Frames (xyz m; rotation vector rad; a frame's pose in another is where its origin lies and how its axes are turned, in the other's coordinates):
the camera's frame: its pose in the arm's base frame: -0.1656 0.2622 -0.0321 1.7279 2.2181 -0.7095
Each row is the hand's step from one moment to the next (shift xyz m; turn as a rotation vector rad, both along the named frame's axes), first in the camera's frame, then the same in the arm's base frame.
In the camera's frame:
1: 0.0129 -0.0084 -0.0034 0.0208 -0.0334 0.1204
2: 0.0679 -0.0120 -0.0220 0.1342 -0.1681 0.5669
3: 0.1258 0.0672 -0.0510 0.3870 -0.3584 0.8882
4: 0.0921 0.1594 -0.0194 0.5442 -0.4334 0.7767
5: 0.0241 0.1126 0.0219 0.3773 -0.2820 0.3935
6: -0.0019 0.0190 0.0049 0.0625 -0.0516 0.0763
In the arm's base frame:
1: -0.0112 0.0110 -0.0013 -0.0501 -0.0502 -0.1049
2: -0.0276 0.0661 -0.0105 -0.2563 -0.2079 -0.5086
3: 0.0355 0.1440 -0.0309 -0.5404 -0.1947 -0.8586
4: 0.1296 0.1163 -0.0628 -0.6432 -0.0193 -0.8205
5: 0.0989 0.0296 -0.0555 -0.4131 0.0642 -0.4493
6: 0.0182 -0.0006 -0.0076 -0.0743 0.0041 -0.0828

